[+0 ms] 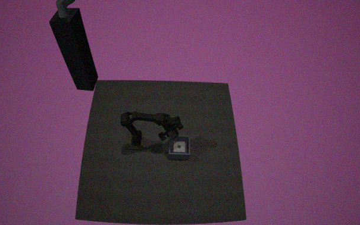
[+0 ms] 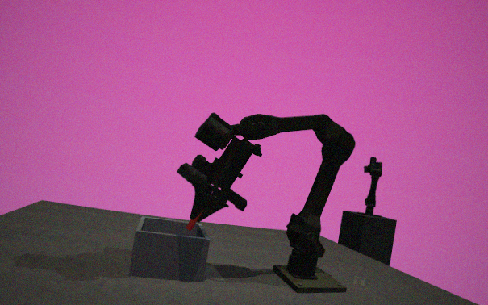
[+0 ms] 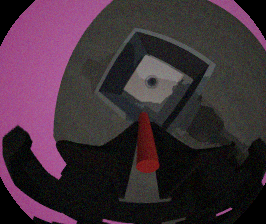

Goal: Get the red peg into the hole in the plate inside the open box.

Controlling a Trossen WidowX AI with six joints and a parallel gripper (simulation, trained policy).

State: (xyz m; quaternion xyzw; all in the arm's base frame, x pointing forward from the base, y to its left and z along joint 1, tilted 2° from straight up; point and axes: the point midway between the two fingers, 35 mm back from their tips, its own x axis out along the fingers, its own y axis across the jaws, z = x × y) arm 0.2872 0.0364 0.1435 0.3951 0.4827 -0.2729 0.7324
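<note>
The red peg lies 10 mm behind my gripper tip and 20 mm above it. From my gripper tip the other things lie so: grey box: 50 mm ahead, 50 mm to the right, 100 mm below; plate: 50 mm ahead, 50 mm to the right, 90 mm below.
</note>
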